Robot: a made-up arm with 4 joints.
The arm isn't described. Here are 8 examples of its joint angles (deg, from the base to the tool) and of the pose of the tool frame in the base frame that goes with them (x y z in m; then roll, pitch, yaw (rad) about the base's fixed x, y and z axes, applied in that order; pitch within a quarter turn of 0, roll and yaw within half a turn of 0).
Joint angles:
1: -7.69 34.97 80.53 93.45
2: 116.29 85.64 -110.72 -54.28
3: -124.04 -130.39 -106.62 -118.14
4: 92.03 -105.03 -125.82 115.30
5: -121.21 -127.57 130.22 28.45
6: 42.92 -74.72 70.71 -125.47
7: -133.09 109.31 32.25 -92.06
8: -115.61 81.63 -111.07 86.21
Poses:
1: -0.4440 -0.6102 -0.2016 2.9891 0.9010 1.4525
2: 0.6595 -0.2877 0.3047 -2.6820 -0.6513 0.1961
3: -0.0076 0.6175 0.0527 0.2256 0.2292 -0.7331
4: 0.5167 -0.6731 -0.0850 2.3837 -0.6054 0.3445
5: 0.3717 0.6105 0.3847 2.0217 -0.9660 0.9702
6: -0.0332 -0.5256 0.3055 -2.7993 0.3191 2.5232
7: -0.0597 0.4665 -0.0172 0.9976 0.3177 2.3575
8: 0.0793 0.6543 0.4699 -0.3650 0.0843 -0.4231
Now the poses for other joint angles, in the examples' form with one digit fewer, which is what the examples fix.
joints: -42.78 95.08 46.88 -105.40
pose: -0.489 -0.040 -0.024 0.754 -0.108 -2.501
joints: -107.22 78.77 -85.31 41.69
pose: -0.161 0.500 0.532 0.100 -0.644 -0.377
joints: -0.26 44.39 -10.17 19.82
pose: -0.038 -0.368 0.241 0.767 0.126 0.362
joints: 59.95 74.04 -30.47 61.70
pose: 0.204 -0.191 0.321 0.977 0.011 2.196
